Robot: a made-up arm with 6 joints.
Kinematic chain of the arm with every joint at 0, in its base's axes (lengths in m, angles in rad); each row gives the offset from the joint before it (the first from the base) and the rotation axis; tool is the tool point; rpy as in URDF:
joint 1: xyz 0 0 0.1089 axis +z
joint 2: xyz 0 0 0 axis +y
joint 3: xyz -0.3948 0 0.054 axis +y
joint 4: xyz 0.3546 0 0.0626 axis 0.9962 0 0.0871
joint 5: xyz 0 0 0 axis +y
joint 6: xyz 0.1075 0 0.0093 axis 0.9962 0 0.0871
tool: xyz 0 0 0 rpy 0 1.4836 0
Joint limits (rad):
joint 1: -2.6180..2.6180
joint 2: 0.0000..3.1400
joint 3: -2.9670..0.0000
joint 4: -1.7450..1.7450
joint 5: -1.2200..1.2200
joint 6: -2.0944..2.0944
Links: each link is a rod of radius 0.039 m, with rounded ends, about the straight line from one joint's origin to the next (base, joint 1, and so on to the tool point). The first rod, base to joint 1, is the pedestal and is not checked.
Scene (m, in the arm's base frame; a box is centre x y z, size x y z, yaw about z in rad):
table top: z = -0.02
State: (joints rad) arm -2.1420 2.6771 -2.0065 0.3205 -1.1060 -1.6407
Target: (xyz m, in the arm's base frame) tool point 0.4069 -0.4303 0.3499
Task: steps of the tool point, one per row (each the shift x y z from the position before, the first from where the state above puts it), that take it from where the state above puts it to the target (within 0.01 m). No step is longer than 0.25 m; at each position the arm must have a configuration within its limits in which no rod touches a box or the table.
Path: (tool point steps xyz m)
1: 0.1983 -0.0747 0.0575
2: 0.2051 -0.0091 0.0530
3: 0.1898 0.0531 0.0479
4: 0.1556 0.1045 0.0415
5: 0.1079 0.1396 0.0342

